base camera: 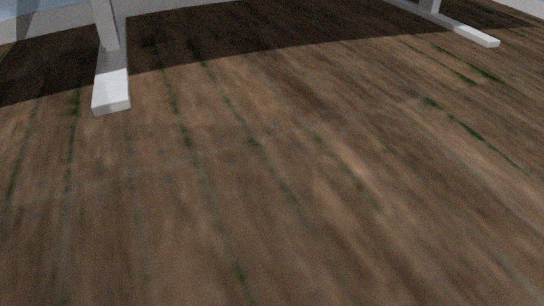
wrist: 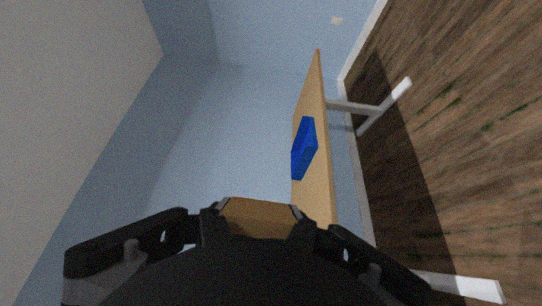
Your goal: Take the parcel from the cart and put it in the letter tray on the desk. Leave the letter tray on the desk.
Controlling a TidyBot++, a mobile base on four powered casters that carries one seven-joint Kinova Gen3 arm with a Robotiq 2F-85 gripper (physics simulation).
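Frame: origin at the arm's base, x right, y ahead, z up, level; centimetres.
Seen in the pictures: gripper, between the fingertips: (wrist: 258, 211).
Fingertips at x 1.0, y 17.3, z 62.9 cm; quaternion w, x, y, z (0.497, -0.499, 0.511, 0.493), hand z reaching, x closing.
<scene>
Offsets run from my fingertips to a thing's top centre. Level surfaces: height alone.
My gripper (wrist: 258, 211) is shut on the parcel {dz +3.1, dx -5.4, dy -2.6 cm} (wrist: 258, 218), a brown block held between the two black fingertips at the bottom of the wrist view. The wrist view lies on its side. The blue letter tray {dz -23.6, dx +11.8, dy +97.4 cm} (wrist: 306, 147) rests on the light wooden desk {dz -30.6 cm} (wrist: 316, 200), ahead of the gripper and apart from the parcel. The desk's white legs show in the base view, with one foot (base camera: 111, 90) at the upper left and another foot (base camera: 475, 35) at the upper right. The cart does not show in either view.
The brown wooden floor {dz -102.6 cm} (base camera: 280, 190) (wrist: 480, 165) lies in front of the desk, with the desk's dark shadow on it. Light blue walls (wrist: 235, 130) stand behind the desk, with a white skirting board along the floor. A pale ceiling (wrist: 65, 75) shows at the left of the wrist view.
</scene>
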